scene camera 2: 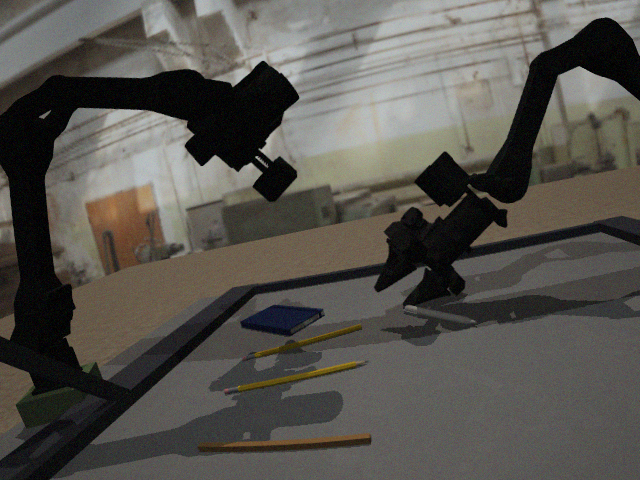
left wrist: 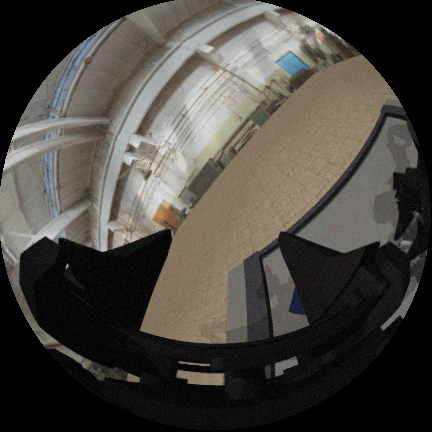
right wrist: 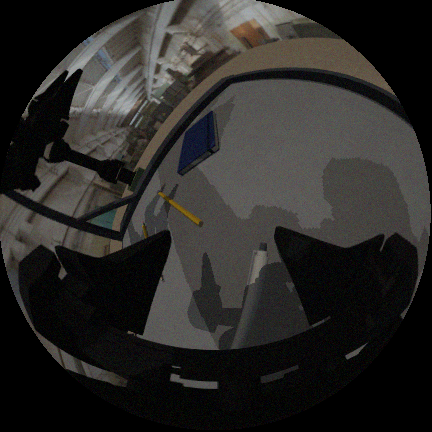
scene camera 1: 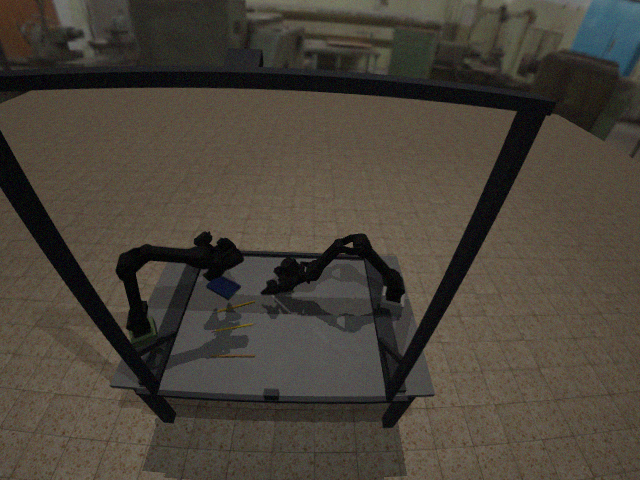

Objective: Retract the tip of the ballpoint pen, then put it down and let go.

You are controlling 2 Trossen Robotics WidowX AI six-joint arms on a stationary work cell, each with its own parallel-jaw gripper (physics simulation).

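Places are measured from the left arm's base along level axes (x ahead, y left, z up), in millimetres.
Where they show: left gripper, fingertip midpoint: (scene camera 2: 250, 157) (left wrist: 226, 236) (scene camera 1: 216, 239); right gripper, fingertip midpoint: (scene camera 2: 390, 298) (right wrist: 223, 234) (scene camera 1: 266, 292); left arm's base at its link origin: (right wrist: 131, 178) (scene camera 1: 141, 329); right arm's base at its link origin: (scene camera 1: 393, 296).
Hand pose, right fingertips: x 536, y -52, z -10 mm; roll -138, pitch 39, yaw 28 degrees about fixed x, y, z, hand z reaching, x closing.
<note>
Things, the pixels of their top centre, and the offset from my right fingertips. Level surfaces: height alone.
- light grey ballpoint pen at its top centre: (right wrist: 239, 325) (scene camera 2: 436, 310) (scene camera 1: 280, 302) 38 mm ahead, 68 mm right, 17 mm down
- blue notebook at its top centre: (scene camera 2: 280, 315) (right wrist: 195, 136) (scene camera 1: 223, 285) 156 mm back, 149 mm left, 18 mm down
- orange stick at its top centre: (scene camera 2: 278, 442) (scene camera 1: 232, 355) 241 mm back, 210 mm right, 23 mm down
- table at its surface level: 30 mm down
A light grey ballpoint pen (scene camera 1: 281, 304) (scene camera 2: 439, 315) (right wrist: 257, 270) lies on the table. In scene camera 2 its clip end is at the left, close to my right gripper's lower finger, and its narrow end points right. Whether the writing tip is out is too small to tell. My right gripper (scene camera 2: 391, 297) (right wrist: 223, 234) is open and tilted down just above the pen's clip end. In the right wrist view the pen shows between the spread fingers, nearer the right-hand one, with no grip on it. My left gripper (left wrist: 226, 236) (right wrist: 73, 72) is open and empty, raised high above the table's left side.
A blue notebook (scene camera 1: 223, 287) (scene camera 2: 282, 319) (right wrist: 198, 144) lies left of the pen. Two yellow pencils (scene camera 2: 310, 341) (scene camera 2: 297, 378) and an orange stick (scene camera 2: 284, 443) lie nearer scene camera 2. Dark frame posts (scene camera 1: 56, 248) (scene camera 1: 470, 248) stand at both sides of the table (scene camera 1: 310, 372).
</note>
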